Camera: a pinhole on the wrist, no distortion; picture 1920 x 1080 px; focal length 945.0 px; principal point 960.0 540.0 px. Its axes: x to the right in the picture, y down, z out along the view. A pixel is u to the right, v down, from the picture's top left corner.
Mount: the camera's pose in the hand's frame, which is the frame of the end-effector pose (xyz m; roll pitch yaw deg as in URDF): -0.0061 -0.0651 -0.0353 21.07 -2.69 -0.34
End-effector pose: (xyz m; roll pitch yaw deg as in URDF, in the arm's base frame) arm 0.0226 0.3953 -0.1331 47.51 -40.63 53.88
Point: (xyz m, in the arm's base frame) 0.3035 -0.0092 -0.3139
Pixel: 499 274
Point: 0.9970 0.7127 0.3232
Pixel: outside the picture
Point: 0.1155 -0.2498 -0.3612
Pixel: 71 604
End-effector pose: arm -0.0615 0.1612 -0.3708 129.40 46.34 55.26
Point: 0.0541 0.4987 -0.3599
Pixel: behind the camera
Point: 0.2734 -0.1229 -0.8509
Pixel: 1593 1029
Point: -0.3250 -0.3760 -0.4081
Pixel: 239 402
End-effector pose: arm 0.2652 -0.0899 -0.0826 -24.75 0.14 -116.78
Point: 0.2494 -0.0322 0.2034
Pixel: 878 590
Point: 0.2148 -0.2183 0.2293
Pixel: 1434 733
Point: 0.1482 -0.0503 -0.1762
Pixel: behind the camera
